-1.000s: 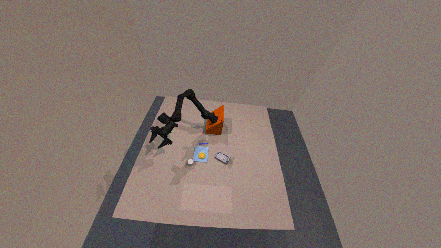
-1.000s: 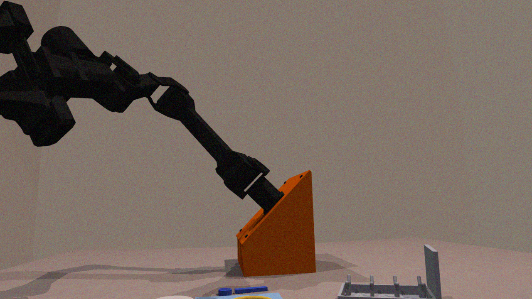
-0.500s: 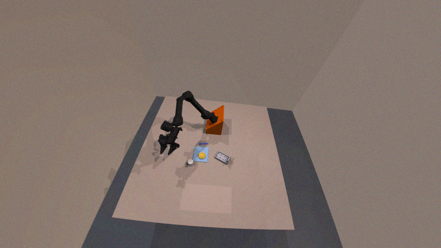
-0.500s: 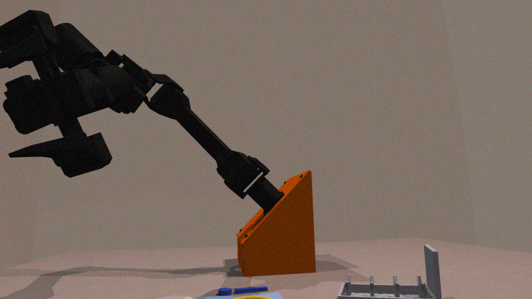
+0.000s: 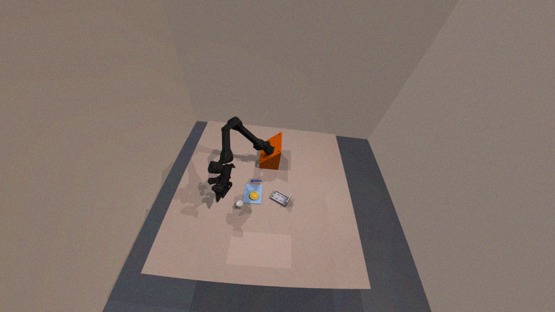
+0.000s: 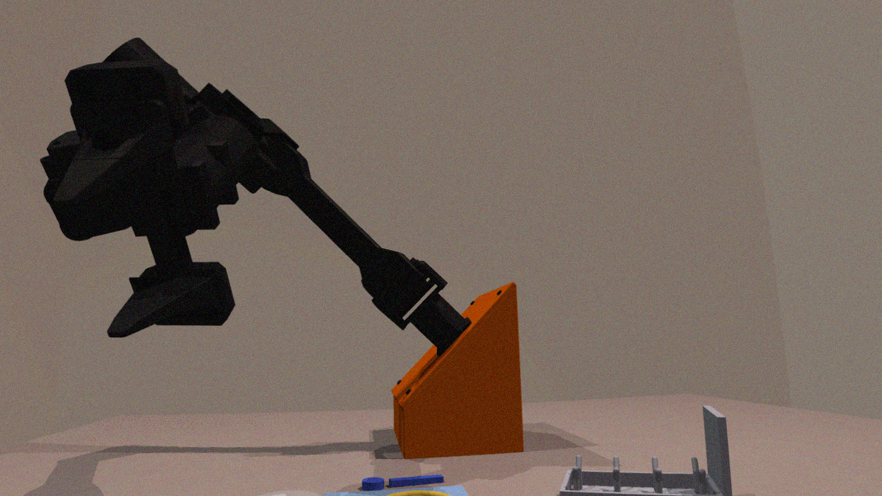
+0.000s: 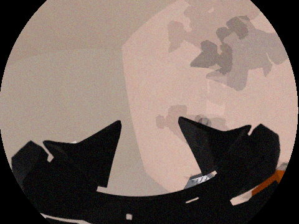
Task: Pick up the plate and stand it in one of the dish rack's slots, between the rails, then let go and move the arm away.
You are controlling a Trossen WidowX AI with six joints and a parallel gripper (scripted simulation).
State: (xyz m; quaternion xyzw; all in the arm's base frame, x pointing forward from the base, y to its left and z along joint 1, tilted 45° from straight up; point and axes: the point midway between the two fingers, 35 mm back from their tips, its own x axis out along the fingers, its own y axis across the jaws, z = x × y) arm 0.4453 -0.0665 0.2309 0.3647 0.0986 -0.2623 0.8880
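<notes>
Now: gripper tip 170 mm to the right of the yellow plate, 170 mm above it and 150 mm past it. Round my gripper tip: grey dish rack: 350 mm to the left, 180 mm behind, 160 mm below; white cup: 160 mm below, 90 mm to the left, 60 mm behind; blue spoon: 280 mm behind, 180 mm below, 140 mm to the left.
</notes>
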